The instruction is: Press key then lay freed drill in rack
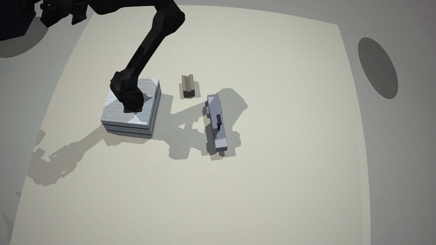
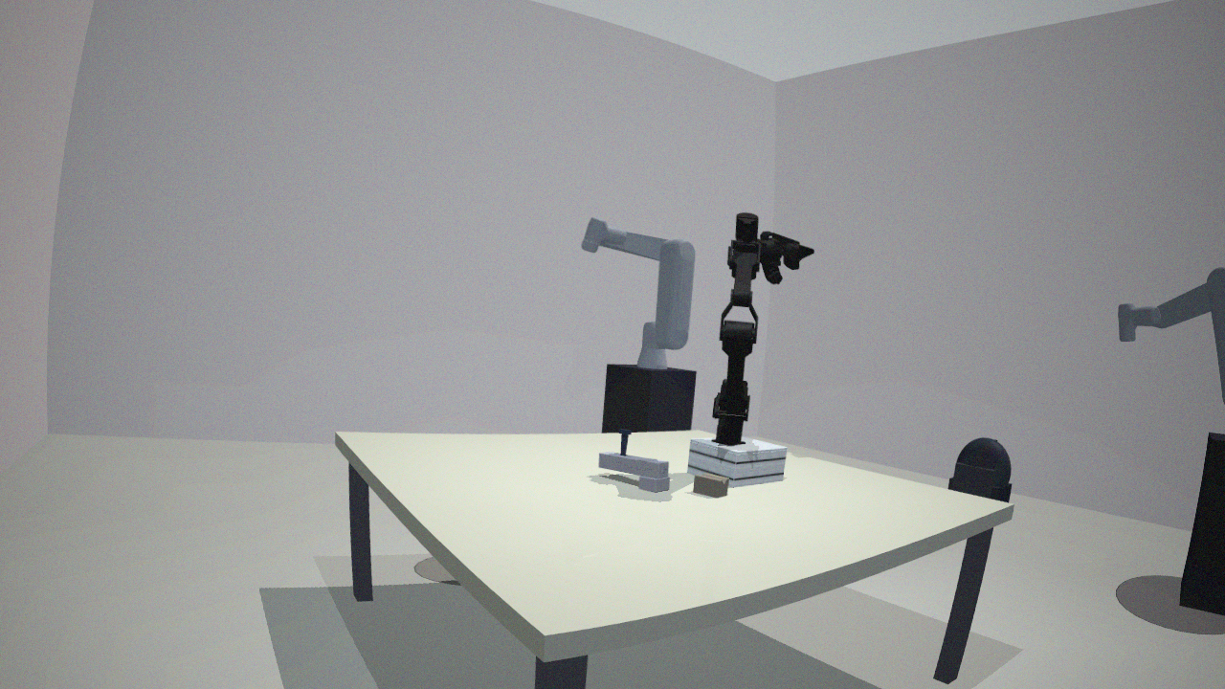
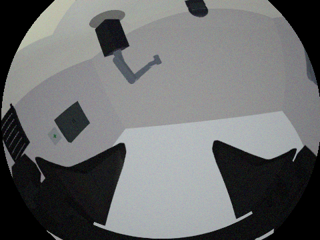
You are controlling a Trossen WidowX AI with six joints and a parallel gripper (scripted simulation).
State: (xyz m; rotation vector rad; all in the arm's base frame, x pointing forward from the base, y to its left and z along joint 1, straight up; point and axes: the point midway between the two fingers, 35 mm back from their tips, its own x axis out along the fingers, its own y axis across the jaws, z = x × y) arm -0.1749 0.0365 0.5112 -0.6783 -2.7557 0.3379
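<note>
The dark key lies 48 cm ahead of my gripper tip, 15 cm to the right of it and 52 cm below it. Also, from my gripper tip: block (47 cm ahead, 11 cm to the right, 57 cm below); drill (47 cm ahead, 9 cm to the right, 56 cm below); v-grooved rack (39 cm ahead, 5 cm to the left, 59 cm below).
</note>
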